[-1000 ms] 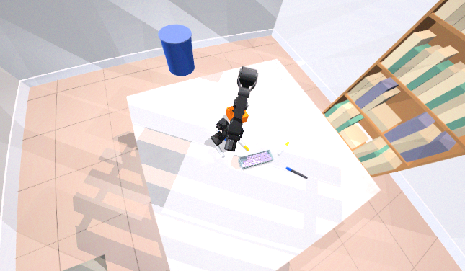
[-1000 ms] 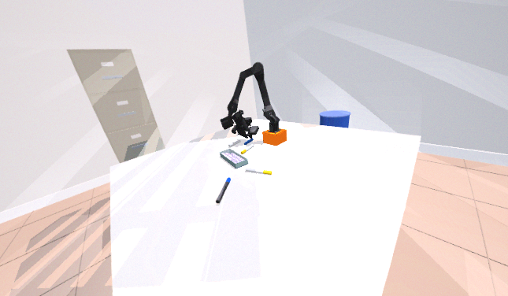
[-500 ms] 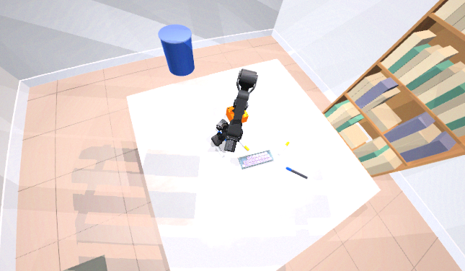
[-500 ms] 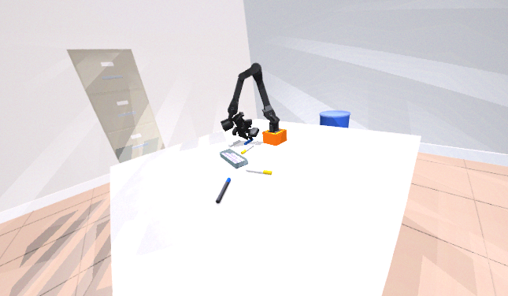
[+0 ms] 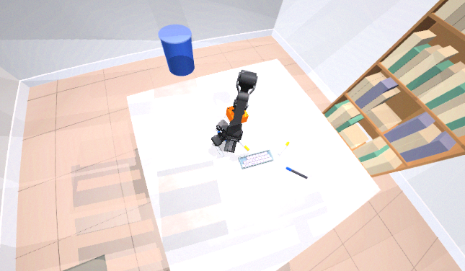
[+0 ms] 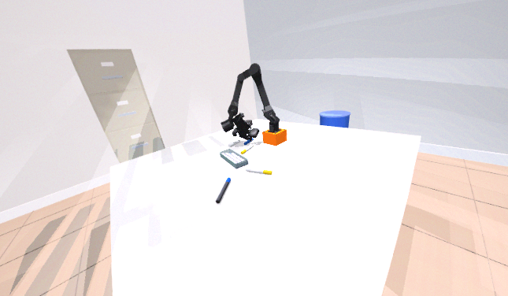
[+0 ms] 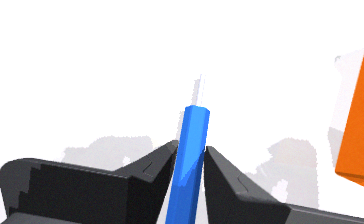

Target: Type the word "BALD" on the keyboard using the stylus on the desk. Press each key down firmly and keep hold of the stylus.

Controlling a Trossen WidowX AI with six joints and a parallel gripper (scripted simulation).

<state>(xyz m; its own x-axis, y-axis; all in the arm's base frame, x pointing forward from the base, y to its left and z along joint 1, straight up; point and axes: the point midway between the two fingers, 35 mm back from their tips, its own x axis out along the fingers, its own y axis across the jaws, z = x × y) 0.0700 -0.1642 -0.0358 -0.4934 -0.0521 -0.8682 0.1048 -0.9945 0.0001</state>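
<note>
Now: the grey stylus tip 50 mm behind my gripper tip. The rest, counted from my gripper tip: white stick: 80 mm ahead, 70 mm to the right; then blue stylus: 10 mm behind.
</note>
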